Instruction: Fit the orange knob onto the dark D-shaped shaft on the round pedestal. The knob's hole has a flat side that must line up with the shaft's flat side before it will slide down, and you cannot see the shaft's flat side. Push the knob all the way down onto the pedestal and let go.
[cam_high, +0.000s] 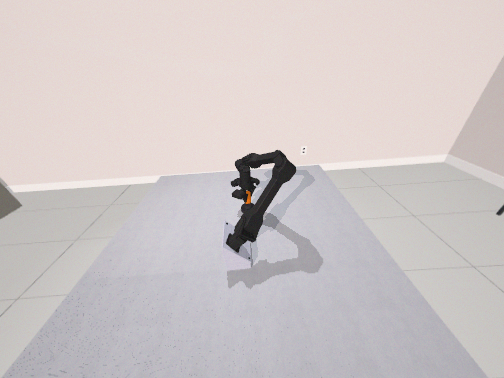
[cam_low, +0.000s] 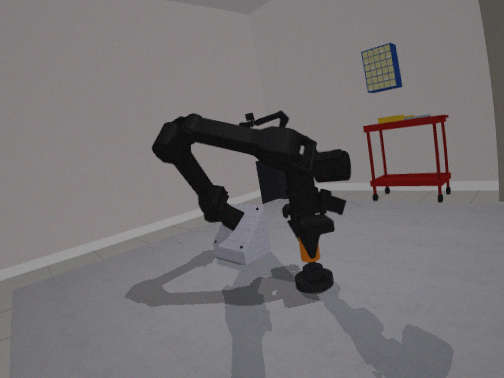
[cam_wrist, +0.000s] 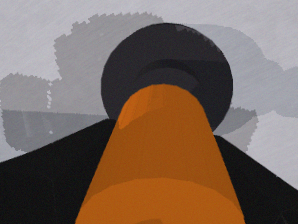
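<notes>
Now: gripper tip 20 mm below the orange knob. Round my gripper tip: dark round pedestal 40 mm below.
</notes>
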